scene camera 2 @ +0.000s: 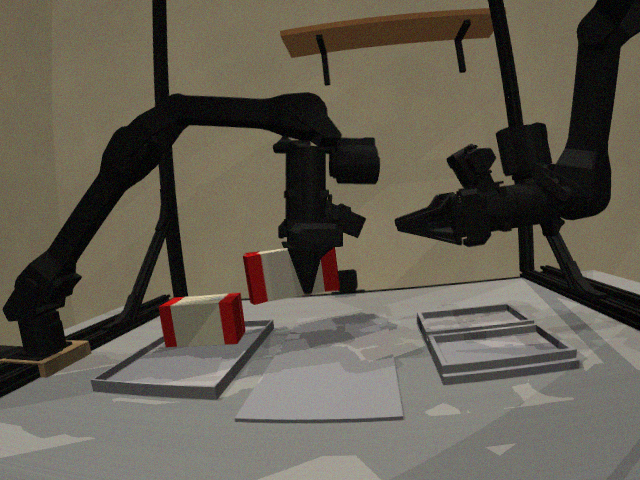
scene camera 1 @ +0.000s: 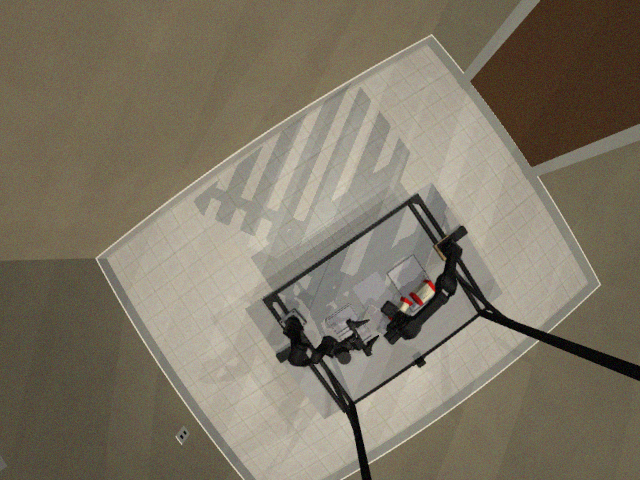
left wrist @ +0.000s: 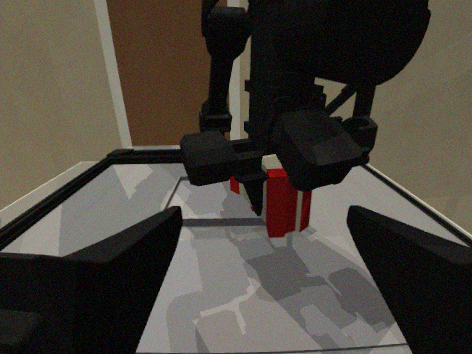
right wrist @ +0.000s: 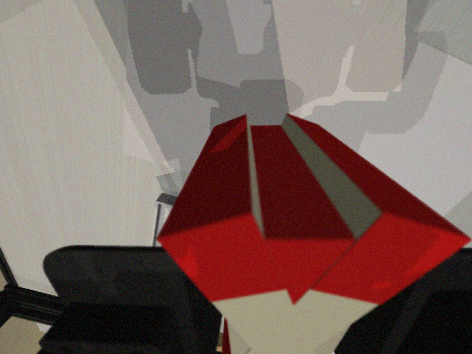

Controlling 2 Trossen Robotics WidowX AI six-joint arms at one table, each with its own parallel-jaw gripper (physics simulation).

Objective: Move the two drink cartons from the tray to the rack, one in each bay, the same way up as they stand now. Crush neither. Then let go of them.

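Frame: origin at the left arm's base, x ahead, y left, z up, level; centimetres.
Seen in the pictures: left gripper, fingertip midpoint: (scene camera 2: pixel 395 224) (scene camera 1: pixel 374 327) (left wrist: pixel 264 214); right gripper, fingertip midpoint: (scene camera 2: pixel 305 291) (scene camera 1: pixel 396 311) (left wrist: pixel 269 211); left arm's base, link origin: (scene camera 1: pixel 292 322); right arm's base, link origin: (scene camera 2: pixel 45 349) (scene camera 1: pixel 446 247).
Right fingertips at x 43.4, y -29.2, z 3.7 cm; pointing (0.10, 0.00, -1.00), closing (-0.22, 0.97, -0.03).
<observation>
Offsets run from my right fingertips to a thing's top centre.
One drink carton {dz -0.7, dx +17.4, dy -3.3 cm} (scene camera 1: pixel 424 292) (scene camera 2: pixel 199 321), cream with red end bands, lies lengthwise in the tray {dz -6.5, dx +17.1, dy +2.5 cm} (scene camera 2: pixel 155 389) (left wrist: pixel 215 222). My right gripper (scene camera 2: pixel 308 289) (right wrist: pixel 270 300) points down and is shut on the other drink carton {dz +6.8, dx +1.7, dy +0.5 cm} (scene camera 2: pixel 276 276) (left wrist: pixel 280 205) (right wrist: pixel 280 265), holding it in the air, slightly tilted, between the tray and the rack; its far finger is hidden in scene camera 2. My left gripper (scene camera 1: pixel 372 329) (scene camera 2: pixel 400 223) is open and empty, points roughly level toward the right gripper, and hangs above the table. The rack {dz -6.1, dx -23.6, dy +7.2 cm} (scene camera 2: pixel 509 362) (scene camera 1: pixel 346 320) has two empty bays.
A thin flat pale plate (scene camera 2: pixel 320 387) (scene camera 1: pixel 369 287) lies on the table between tray and rack. Dark frame rails and posts (scene camera 2: pixel 170 206) border the table. A wooden shelf (scene camera 2: pixel 387 33) is on the wall behind. The two grippers are close together.
</observation>
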